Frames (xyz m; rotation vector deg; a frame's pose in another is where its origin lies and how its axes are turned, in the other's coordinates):
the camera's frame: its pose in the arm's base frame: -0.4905 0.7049 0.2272 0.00 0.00 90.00
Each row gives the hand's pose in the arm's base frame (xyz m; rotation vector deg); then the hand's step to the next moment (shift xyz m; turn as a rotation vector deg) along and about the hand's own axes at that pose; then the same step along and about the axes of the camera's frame.
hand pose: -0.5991 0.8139 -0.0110 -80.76 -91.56 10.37
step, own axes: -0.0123 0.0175 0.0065 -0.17 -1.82 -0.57
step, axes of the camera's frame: -0.0016 -0.0057 -0.0215 -0.99 0.86 1.40
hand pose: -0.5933 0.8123 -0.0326 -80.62 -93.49 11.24
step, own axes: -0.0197 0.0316 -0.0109 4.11 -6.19 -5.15
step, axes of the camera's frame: -0.0109 -0.0276 -0.0250 -0.81 0.16 9.00
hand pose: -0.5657 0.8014 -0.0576 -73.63 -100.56 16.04
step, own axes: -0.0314 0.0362 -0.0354 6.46 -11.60 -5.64
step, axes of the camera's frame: -0.0221 -0.0516 -0.0201 -1.30 3.33 13.98
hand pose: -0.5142 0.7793 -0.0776 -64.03 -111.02 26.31
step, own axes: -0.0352 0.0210 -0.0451 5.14 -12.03 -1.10
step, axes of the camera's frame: -0.0222 -0.0566 -0.0041 -2.24 6.87 10.96
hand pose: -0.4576 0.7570 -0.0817 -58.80 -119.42 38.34
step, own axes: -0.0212 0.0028 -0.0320 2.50 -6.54 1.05
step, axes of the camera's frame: -0.0116 -0.0353 0.0100 -1.69 4.89 4.84
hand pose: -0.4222 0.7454 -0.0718 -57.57 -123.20 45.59
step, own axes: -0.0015 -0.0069 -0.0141 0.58 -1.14 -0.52
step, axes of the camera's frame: -0.0013 -0.0082 0.0134 0.00 0.40 1.32
